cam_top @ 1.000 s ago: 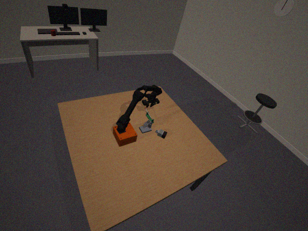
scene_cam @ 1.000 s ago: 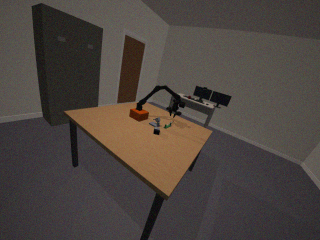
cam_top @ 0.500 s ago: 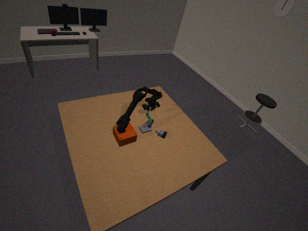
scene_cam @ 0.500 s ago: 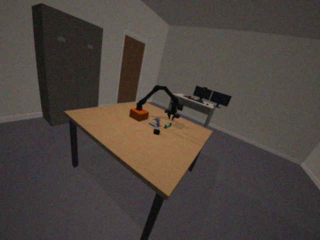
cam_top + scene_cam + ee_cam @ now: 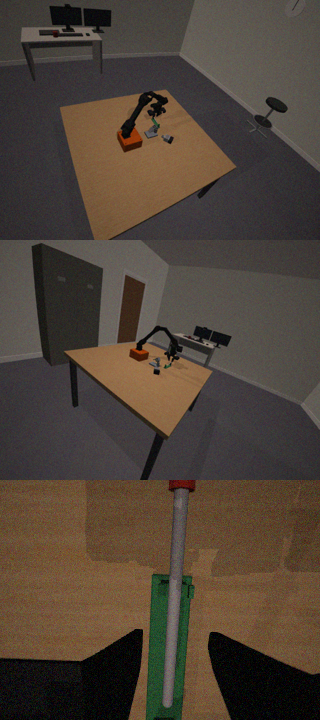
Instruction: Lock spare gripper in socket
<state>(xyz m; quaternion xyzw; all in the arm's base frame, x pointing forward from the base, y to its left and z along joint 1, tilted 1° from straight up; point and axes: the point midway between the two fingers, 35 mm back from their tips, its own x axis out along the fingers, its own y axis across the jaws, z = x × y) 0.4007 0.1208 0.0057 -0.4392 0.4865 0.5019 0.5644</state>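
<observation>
Now: gripper tip 40 mm to the left of the green holder and 40 mm above it. The rest, counted from my gripper tip: spare gripper (270 mm to the right, 40 mm below, 30 mm behind); grey mount (150 mm to the right, 110 mm behind, 10 mm below).
</observation>
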